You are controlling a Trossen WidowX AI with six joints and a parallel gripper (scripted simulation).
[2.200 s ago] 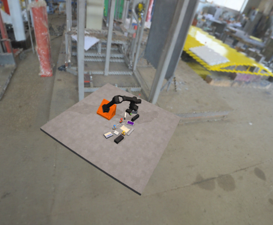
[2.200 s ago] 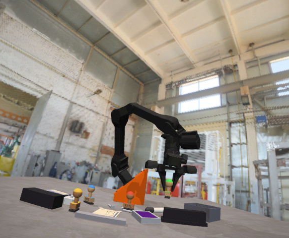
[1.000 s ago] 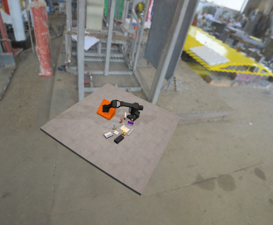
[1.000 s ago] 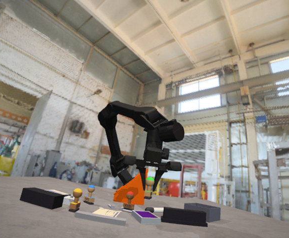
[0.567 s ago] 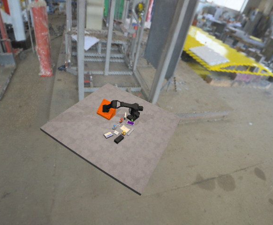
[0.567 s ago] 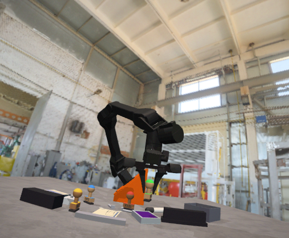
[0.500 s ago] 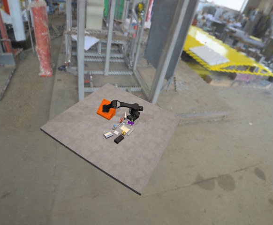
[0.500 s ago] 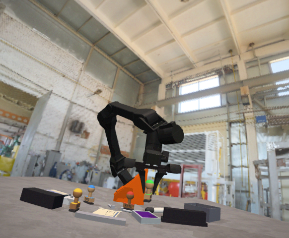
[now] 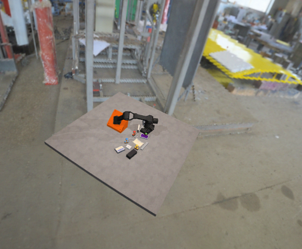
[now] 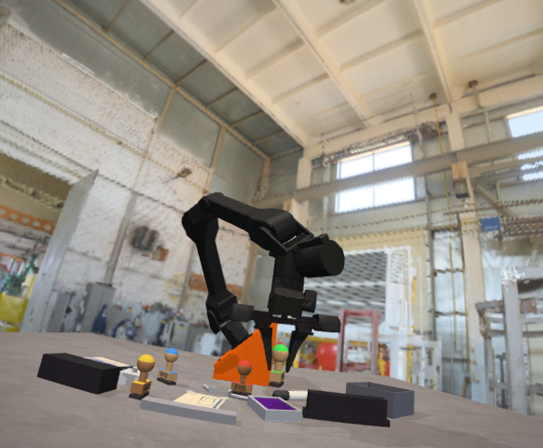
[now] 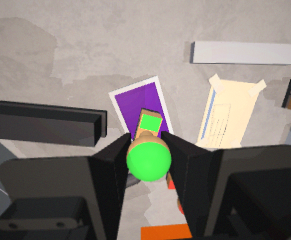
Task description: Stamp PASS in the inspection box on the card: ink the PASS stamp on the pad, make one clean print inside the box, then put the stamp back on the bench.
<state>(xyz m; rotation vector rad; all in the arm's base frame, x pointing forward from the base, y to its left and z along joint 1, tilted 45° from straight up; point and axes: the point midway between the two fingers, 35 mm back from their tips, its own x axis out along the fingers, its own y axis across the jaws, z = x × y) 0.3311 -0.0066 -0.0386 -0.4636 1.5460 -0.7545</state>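
The purple ink pad lies 6 cm below my gripper tip. Also, from my gripper tip: green-knobbed stamp: right at my gripper tip; then red-knobbed stamp: 12 cm behind, 5 cm below, 4 cm to the right; then cream card: 12 cm to the right, 7 cm below, 3 cm behind.
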